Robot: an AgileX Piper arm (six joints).
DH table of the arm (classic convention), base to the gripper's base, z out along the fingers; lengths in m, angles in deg. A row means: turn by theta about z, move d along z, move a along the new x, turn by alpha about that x. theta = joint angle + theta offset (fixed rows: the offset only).
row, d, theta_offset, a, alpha
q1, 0.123, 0, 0, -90
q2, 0, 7.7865, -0.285, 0
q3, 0, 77.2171, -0.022, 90
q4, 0.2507, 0, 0, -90
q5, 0, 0, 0, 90
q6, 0.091, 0, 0, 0
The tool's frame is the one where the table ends.
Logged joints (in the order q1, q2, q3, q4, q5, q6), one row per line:
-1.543, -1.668, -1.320, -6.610, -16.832, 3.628
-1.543, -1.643, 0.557, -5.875, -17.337, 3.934
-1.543, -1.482, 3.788, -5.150, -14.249, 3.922
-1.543, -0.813, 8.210, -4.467, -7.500, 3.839
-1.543, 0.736, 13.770, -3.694, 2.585, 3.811
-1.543, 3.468, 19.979, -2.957, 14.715, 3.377
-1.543, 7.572, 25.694, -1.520, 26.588, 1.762
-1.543, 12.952, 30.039, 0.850, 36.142, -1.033
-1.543, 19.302, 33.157, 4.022, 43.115, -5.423
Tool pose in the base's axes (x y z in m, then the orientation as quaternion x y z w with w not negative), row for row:
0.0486, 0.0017, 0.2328, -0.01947, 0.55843, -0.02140, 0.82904
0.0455, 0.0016, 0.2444, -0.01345, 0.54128, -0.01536, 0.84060
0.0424, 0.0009, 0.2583, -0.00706, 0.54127, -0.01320, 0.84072
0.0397, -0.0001, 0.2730, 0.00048, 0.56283, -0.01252, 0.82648
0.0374, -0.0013, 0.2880, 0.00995, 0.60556, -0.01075, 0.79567
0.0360, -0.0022, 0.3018, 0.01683, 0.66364, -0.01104, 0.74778
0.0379, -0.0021, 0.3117, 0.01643, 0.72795, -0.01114, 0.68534
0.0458, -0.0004, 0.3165, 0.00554, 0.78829, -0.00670, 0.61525
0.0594, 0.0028, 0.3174, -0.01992, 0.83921, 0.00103, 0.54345
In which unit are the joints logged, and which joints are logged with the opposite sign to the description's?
The joints are logged in degrees. Opposite sign: q3.
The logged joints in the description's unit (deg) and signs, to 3 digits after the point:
-1.543, -1.668, 1.320, -6.610, -16.832, 3.628
-1.543, -1.643, -0.557, -5.875, -17.337, 3.934
-1.543, -1.482, -3.788, -5.150, -14.249, 3.922
-1.543, -0.813, -8.210, -4.467, -7.500, 3.839
-1.543, 0.736, -13.770, -3.694, 2.585, 3.811
-1.543, 3.468, -19.979, -2.957, 14.715, 3.377
-1.543, 7.572, -25.694, -1.520, 26.588, 1.762
-1.543, 12.952, -30.039, 0.850, 36.142, -1.033
-1.543, 19.302, -33.157, 4.022, 43.115, -5.423

